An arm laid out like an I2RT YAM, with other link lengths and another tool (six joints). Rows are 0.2 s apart.
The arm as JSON. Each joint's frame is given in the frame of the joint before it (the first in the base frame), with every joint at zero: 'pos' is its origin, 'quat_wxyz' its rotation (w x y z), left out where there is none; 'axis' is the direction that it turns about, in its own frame. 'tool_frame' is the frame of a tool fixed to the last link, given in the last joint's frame.
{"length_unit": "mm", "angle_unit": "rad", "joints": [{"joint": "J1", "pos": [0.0, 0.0, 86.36], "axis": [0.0, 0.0, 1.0]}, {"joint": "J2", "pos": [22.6, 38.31, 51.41], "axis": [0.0, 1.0, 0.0]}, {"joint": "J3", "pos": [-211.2, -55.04, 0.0], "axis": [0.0, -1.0, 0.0]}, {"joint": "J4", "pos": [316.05, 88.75, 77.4], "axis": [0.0, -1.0, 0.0]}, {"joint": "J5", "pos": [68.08, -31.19, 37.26], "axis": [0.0, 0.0, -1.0]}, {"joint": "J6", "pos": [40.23, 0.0, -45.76], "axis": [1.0, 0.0, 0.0]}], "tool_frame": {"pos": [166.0, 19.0, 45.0], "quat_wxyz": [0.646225, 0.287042, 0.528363, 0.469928]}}
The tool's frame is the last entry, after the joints.
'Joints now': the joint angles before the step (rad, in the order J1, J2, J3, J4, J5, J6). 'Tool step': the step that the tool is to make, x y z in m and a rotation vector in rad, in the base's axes. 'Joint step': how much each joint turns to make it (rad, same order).
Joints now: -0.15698 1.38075 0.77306 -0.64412 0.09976 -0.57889
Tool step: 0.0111 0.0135 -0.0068 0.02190 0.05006 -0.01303
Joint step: 0.04239 0.12796 0.11064 -0.04105 0.00153 0.05765
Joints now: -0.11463 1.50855 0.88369 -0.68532 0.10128 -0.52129
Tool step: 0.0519 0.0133 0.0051 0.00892 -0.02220 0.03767
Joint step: 0.03742 0.21445 0.23070 0.00473 -0.01067 0.00272
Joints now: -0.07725 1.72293 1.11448 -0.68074 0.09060 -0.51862
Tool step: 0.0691 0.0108 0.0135 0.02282 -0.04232 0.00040
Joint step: 0.02585 0.25173 0.32761 -0.03774 -0.01682 0.03196
